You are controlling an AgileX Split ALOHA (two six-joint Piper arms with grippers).
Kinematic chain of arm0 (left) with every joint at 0, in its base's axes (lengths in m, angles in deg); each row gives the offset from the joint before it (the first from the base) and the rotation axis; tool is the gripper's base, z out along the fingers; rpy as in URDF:
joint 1: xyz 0 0 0.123 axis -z
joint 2: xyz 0 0 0 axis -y
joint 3: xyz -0.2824 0 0.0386 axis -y
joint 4: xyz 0.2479 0 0.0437 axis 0.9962 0 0.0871
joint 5: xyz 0 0 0 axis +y
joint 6: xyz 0.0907 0 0.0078 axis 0.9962 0 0.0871
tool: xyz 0 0 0 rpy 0 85 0
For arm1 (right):
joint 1: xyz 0 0 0.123 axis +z
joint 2: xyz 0 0 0 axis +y
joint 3: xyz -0.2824 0 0.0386 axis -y
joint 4: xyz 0.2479 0 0.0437 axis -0.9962 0 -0.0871
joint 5: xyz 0 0 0 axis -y
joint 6: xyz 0.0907 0 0.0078 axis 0.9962 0 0.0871
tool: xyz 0 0 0 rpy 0 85 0
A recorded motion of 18 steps. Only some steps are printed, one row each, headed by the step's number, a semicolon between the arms.
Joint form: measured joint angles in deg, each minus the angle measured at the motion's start. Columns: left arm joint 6, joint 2, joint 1, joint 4, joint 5, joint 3; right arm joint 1, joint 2, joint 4, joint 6, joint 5, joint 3.
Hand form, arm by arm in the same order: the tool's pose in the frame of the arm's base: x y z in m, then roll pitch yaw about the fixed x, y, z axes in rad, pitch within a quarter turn. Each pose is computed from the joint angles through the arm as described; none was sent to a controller.
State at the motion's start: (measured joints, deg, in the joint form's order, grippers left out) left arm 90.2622 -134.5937 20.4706 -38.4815 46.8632 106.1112; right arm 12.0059 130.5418 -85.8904 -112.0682 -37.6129 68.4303
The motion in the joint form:
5: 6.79 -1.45 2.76 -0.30 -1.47 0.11; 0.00 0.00 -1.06 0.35 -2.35 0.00
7: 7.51 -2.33 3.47 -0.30 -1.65 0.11; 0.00 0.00 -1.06 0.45 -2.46 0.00
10: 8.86 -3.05 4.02 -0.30 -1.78 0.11; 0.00 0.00 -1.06 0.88 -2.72 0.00
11: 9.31 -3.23 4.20 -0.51 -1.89 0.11; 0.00 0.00 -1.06 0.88 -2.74 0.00
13: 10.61 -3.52 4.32 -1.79 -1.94 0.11; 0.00 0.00 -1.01 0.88 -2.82 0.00
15: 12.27 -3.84 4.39 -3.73 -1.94 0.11; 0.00 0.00 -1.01 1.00 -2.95 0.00
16: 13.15 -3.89 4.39 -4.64 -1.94 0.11; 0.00 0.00 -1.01 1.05 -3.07 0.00
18: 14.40 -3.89 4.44 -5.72 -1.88 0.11; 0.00 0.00 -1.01 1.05 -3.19 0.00
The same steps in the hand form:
5: 0.4467 -0.2360 0.1331 2.8198 0.5703 1.3486; 0.3817 0.1410 0.0536 2.7417 0.7686 -2.4510
7: 0.4441 -0.2415 0.1255 2.8271 0.5633 1.3319; 0.3816 0.1411 0.0537 2.7381 0.7686 -2.4537
10: 0.4420 -0.2458 0.1192 2.8255 0.5535 1.3037; 0.3814 0.1414 0.0539 2.7266 0.7671 -2.4641
11: 0.4414 -0.2473 0.1177 2.8233 0.5535 1.2958; 0.3814 0.1414 0.0540 2.7262 0.7672 -2.4642
13: 0.4408 -0.2494 0.1160 2.8184 0.5652 1.2834; 0.3813 0.1415 0.0540 2.7253 0.7675 -2.4634
15: 0.4404 -0.2517 0.1145 2.8122 0.5850 1.2712; 0.3812 0.1416 0.0541 2.7210 0.7674 -2.4665
16: 0.4403 -0.2525 0.1147 2.8058 0.5938 1.2628; 0.3811 0.1417 0.0542 2.7180 0.7677 -2.4680
18: 0.4400 -0.2539 0.1154 2.7951 0.6034 1.2469; 0.3810 0.1418 0.0543 2.7157 0.7684 -2.4684

